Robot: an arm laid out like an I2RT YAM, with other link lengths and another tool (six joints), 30 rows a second.
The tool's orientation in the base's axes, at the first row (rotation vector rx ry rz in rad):
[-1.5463 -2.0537 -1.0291]
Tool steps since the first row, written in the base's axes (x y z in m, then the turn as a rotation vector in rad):
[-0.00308 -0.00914 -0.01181 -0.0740 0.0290 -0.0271]
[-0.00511 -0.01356 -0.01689 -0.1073 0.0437 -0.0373]
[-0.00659 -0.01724 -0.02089 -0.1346 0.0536 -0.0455]
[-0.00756 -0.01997 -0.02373 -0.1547 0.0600 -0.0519]
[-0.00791 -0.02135 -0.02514 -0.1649 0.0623 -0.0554]
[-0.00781 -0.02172 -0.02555 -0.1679 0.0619 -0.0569]
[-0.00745 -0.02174 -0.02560 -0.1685 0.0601 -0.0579]
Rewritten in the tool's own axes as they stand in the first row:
[-0.01298 -0.00796 0.00072 0.0255 -0.0743 0.0297]
[-0.01866 -0.01211 0.00058 0.0393 -0.1069 0.0429]
[-0.02330 -0.01530 0.00034 0.0494 -0.1338 0.0521]
[-0.02670 -0.01750 0.00009 0.0560 -0.1539 0.0584]
[-0.02845 -0.01847 -0.00003 0.0585 -0.1643 0.0611]
[-0.02900 -0.01856 -0.00002 0.0582 -0.1676 0.0614]
[-0.02917 -0.01824 0.00005 0.0566 -0.1688 0.0606]

